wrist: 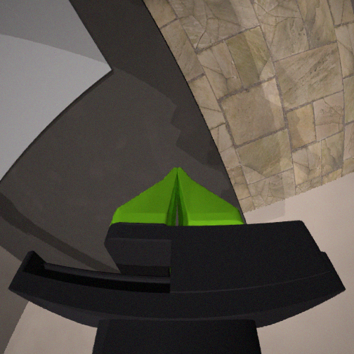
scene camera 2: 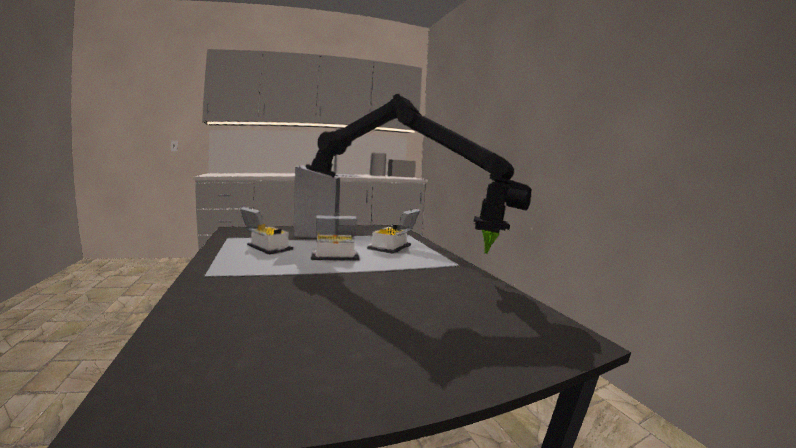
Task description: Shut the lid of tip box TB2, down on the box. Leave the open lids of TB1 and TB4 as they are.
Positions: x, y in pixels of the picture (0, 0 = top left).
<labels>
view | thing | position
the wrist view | my gripper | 176, 174
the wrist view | light grey mat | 56, 59
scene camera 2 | my gripper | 485, 253
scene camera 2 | light grey mat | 235, 259
</labels>
